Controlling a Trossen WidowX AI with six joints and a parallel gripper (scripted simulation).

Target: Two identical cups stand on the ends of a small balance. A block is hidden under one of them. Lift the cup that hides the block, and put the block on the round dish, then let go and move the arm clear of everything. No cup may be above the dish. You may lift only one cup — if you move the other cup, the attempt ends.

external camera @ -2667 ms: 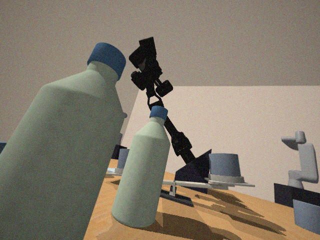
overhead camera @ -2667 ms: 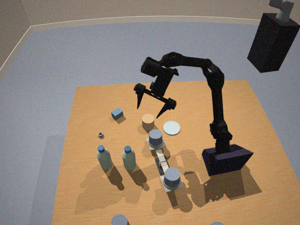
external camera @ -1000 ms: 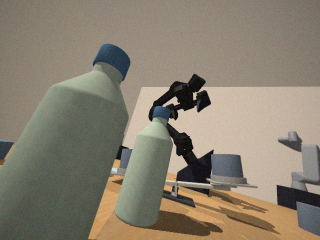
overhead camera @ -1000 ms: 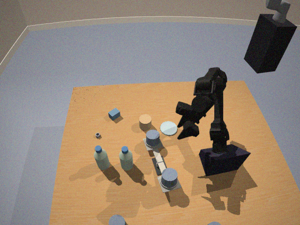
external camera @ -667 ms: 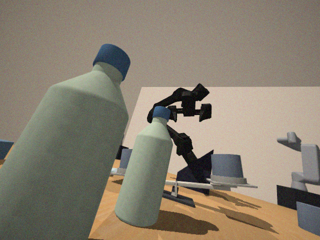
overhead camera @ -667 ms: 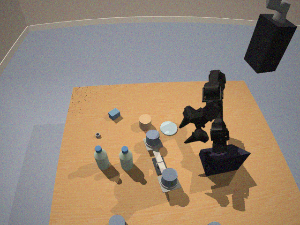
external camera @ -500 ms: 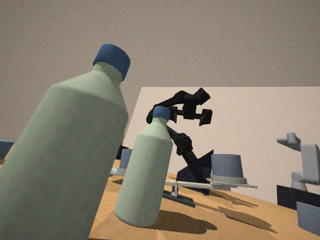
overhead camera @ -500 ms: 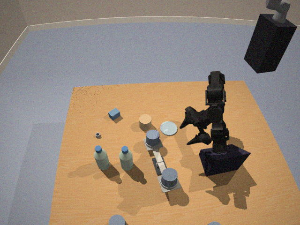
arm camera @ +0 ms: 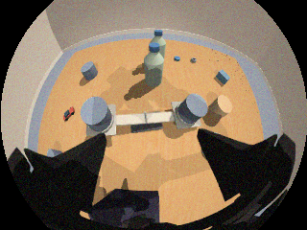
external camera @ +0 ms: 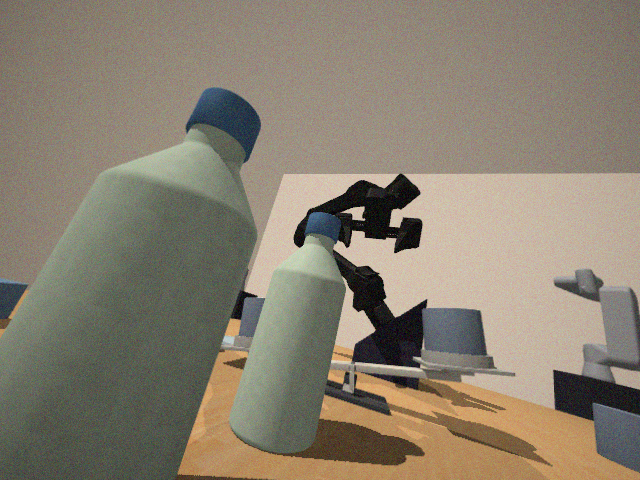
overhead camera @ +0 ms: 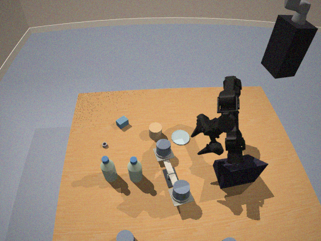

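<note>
The pale green block is 19 cm below my gripper tip, 12 cm to the right of it and 9 cm ahead of it. From my gripper tip the other things lie so: grey-blue cup (15 cm to the left, 12 cm below, 9 cm ahead); tan cylinder (27 cm to the right, 20 cm below, 9 cm ahead); pale blue round dish (23 cm below, 21 cm to the right, 3 cm behind).
</note>
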